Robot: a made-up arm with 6 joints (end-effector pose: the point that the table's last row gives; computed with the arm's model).
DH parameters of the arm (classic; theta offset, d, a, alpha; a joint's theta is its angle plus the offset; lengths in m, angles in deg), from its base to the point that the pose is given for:
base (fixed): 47.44 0 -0.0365 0
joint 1: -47.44 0.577 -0.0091 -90
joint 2: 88.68 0 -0.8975 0
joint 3: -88.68 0.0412 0.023 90
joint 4: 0 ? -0.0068 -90
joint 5: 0 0.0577 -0.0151 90
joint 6: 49.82 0 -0.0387 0
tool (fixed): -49.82 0.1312 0 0
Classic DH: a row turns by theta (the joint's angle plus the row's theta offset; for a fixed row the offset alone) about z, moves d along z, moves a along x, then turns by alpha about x.
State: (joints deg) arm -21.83 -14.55 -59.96 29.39 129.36 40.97
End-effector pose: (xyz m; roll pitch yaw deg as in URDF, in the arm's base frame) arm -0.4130 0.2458 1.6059 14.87 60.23 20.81
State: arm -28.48 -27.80 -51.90 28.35 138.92 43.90
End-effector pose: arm -0.5492 0.3717 1.4920 24.45 61.51 19.14
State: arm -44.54 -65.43 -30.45 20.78 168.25 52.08
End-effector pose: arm -0.7073 0.7421 0.9528 59.15 55.61 23.55
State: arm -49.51 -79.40 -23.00 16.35 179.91 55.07
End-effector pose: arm -0.6793 0.8327 0.6976 70.50 49.62 25.42
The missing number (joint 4, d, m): 0.316
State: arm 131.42 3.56 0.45 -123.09 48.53 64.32
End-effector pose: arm -0.0188 0.0392 1.8758 42.22 21.45 79.51
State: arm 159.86 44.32 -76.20 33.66 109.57 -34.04
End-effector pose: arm -0.5714 0.0086 1.5637 -80.47 38.40 107.60
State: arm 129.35 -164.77 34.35 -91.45 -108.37 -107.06
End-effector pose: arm 0.1589 -0.5013 -0.3616 -74.55 33.29 124.67
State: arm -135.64 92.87 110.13 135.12 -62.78 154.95
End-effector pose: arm -0.5797 -0.4412 0.2105 105.06 -47.69 162.70
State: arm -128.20 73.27 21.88 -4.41 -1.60 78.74
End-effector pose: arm -0.7670 -1.0813 0.7914 93.69 15.63 -37.08
